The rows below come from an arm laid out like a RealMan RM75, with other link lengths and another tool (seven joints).
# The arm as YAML. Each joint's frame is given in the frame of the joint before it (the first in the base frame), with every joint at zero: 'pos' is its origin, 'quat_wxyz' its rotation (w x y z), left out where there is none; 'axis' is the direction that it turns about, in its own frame. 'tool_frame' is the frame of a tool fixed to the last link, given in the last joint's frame.
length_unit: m
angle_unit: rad
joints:
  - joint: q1
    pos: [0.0, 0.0, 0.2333]
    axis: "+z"
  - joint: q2
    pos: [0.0, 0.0, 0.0]
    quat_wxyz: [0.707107, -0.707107, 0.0, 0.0]
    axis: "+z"
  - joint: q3
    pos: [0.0, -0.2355, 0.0]
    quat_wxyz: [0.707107, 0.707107, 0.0, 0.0]
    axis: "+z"
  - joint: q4
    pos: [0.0, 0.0, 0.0]
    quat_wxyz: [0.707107, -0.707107, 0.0, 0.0]
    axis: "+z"
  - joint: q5
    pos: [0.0, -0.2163, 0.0]
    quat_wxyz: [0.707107, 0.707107, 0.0, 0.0]
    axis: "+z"
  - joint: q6
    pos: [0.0, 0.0, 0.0]
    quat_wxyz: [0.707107, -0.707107, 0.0, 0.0]
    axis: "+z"
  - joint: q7
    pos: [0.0, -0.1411, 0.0]
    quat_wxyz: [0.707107, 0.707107, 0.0, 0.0]
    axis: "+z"
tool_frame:
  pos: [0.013, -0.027, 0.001]
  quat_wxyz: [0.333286, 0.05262, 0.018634, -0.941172]
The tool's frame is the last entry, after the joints.
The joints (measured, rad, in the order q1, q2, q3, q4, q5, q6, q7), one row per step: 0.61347 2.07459 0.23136 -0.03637 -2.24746 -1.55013 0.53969; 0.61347 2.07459 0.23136 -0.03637 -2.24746 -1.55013 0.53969; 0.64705 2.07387 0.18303 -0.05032 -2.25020 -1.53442 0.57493; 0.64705 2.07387 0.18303 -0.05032 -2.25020 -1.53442 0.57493; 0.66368 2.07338 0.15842 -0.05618 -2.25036 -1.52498 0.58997; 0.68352 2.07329 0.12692 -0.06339 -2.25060 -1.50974 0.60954; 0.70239 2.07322 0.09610 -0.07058 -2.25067 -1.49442 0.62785; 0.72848 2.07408 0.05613 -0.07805 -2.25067 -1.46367 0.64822; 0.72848 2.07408 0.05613 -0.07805 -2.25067 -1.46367 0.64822; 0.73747 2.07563 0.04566 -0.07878 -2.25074 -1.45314 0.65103; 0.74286 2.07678 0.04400 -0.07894 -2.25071 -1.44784 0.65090; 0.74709 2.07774 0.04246 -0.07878 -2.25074 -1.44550 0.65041; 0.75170 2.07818 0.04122 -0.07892 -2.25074 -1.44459 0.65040; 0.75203 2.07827 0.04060 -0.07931 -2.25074 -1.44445 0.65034
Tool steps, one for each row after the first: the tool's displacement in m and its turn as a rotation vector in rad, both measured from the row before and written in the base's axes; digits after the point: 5 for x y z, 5 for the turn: 0.00000 0.00000 0.00000 0.00000 0.00000 0.00000; -0.00812 0.00646 -0.00480 -0.05303 -0.02642 0.02819; 0.00000 0.00000 0.00000 0.00000 0.00000 0.00000; -0.00398 0.00324 -0.00234 -0.02384 -0.01548 0.01337; -0.00435 0.00381 -0.00329 -0.03018 -0.02184 0.01287; -0.00399 0.00362 -0.00303 -0.02755 -0.02298 0.01187; -0.00492 0.00540 -0.00475 -0.03209 -0.03764 0.01058; 0.00000 0.00000 0.00000 0.00000 0.00000 0.00000; -0.00225 0.00169 -0.00202 -0.00770 -0.01113 0.00467; -0.00155 0.00124 -0.00079 -0.00083 -0.00382 0.00237; -0.00151 0.00078 -0.00066 -0.00109 -0.00190 0.00357; -0.00167 0.00092 -0.00031 -0.00085 -0.00113 0.00455; -0.00008 0.00006 -0.00002 -0.00014 -0.00072 0.00055
